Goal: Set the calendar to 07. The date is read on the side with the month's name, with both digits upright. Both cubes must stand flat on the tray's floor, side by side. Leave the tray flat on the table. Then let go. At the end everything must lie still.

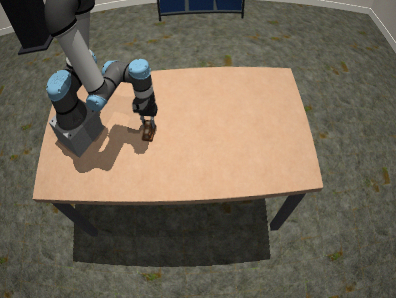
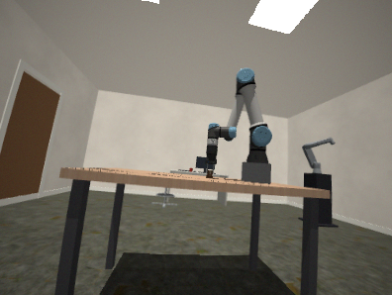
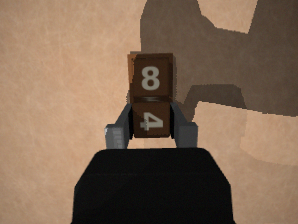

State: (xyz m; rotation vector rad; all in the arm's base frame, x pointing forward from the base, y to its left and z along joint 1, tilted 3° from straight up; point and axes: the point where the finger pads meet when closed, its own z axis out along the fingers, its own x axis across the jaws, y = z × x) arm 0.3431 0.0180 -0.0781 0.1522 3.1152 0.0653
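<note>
Right now my hand is 2 cm to the left of the brown calendar tray and 4 cm above it.
</note>
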